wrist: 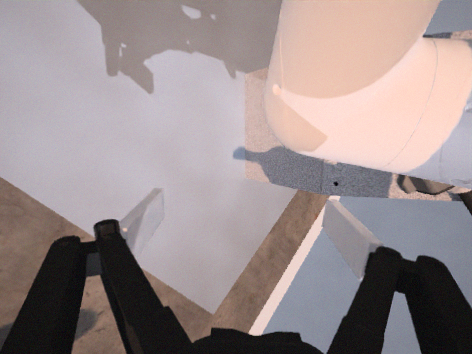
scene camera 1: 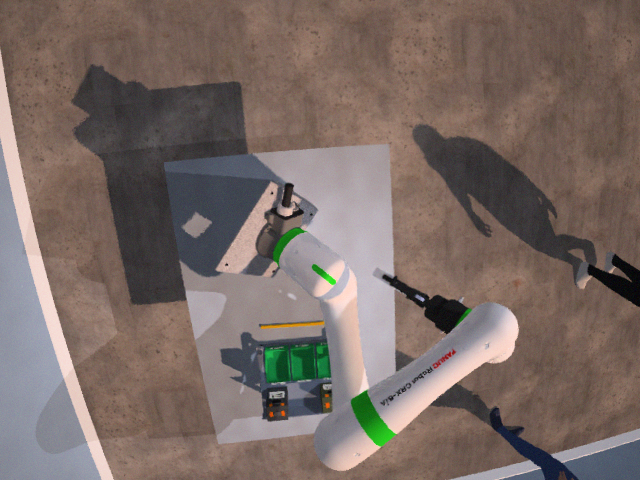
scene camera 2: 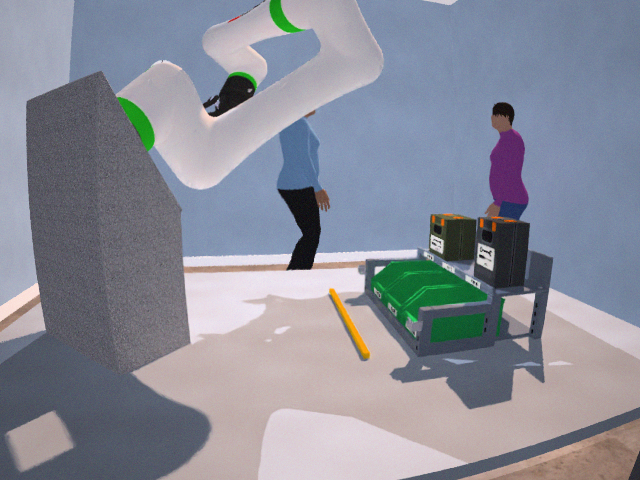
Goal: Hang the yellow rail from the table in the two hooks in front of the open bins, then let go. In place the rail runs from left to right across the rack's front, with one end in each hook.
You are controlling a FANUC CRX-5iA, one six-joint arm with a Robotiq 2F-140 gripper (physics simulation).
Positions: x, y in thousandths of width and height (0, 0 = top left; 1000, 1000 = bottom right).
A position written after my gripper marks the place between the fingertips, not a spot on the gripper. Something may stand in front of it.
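Note:
I can see my gripper (scene camera 1: 601, 578), and my gripper shows in the wrist view (wrist: 518, 586) too.

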